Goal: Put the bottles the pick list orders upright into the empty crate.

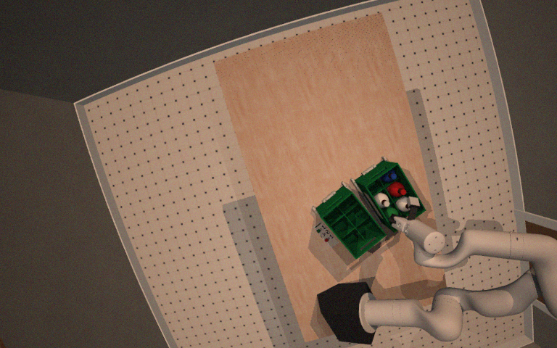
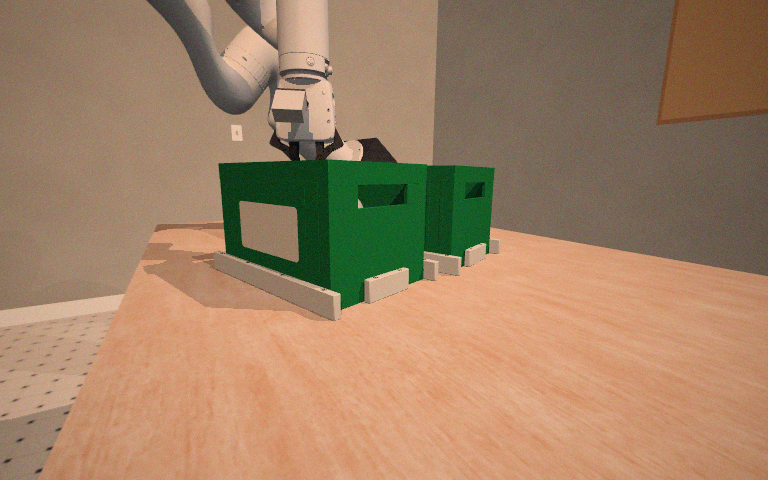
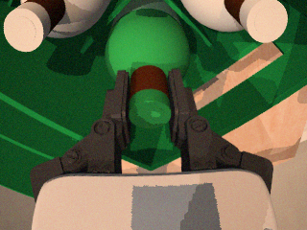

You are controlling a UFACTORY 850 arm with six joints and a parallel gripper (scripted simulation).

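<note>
My gripper is now 7 cm above the green bottle. Also, from my hand: red bottle: 10 cm ahead, 8 cm below, 7 cm to the right; then pick list: 33 cm to the left, 16 cm below; then blue bottle: 19 cm ahead, 8 cm below, 6 cm to the right.
</note>
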